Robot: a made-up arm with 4 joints. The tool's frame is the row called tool.
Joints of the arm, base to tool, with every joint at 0 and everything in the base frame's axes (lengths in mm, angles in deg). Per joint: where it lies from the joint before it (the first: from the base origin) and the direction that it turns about. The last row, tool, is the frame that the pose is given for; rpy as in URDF.
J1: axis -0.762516 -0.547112 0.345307 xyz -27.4 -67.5 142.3
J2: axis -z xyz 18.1 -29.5 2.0
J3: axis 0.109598 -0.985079 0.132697 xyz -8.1 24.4 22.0
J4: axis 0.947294 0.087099 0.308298 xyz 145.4 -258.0 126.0
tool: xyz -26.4 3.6 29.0 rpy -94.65 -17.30 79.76
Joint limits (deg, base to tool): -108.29..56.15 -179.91..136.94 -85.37..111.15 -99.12..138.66
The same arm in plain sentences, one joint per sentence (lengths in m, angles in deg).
The arm has four revolute joints in a row. What follows holds with every joint at zero, and every direction is one of the base frame's. The first joint is mounted 0.0274 m along -x and 0.0675 m along -y and 0.1423 m along +z from the base frame's origin and rotates about the direction (-0.762516, -0.547112, 0.345307), from -108.29 to 56.15 deg. The second joint is mounted 0.0181 m along +x and 0.0295 m along -y and 0.002 m along +z from the first joint and rotates about -z, from -179.91 to 136.94 deg. The third joint is mounted 0.0081 m along -x and 0.0244 m along +y and 0.022 m along +z from the second joint and rotates about the direction (0.109598, -0.985079, 0.132697), from -85.37 to 111.15 deg. The fourth joint is mounted 0.1454 m along +x and 0.258 m along -y and 0.126 m along +z from the third joint and rotates about the direction (0.947294, 0.087099, 0.308298), from -99.12 to 138.66 deg. The tool frame, which is the frame that the pose is given for, is mounted 0.0264 m along -x and 0.0036 m along +y and 0.029 m along +z from the fourth joint; its axes are the base frame's turned by roll -94.65, pitch -17.3 and yaw 79.76 deg (as in URDF: about the fixed x, then y, then z).
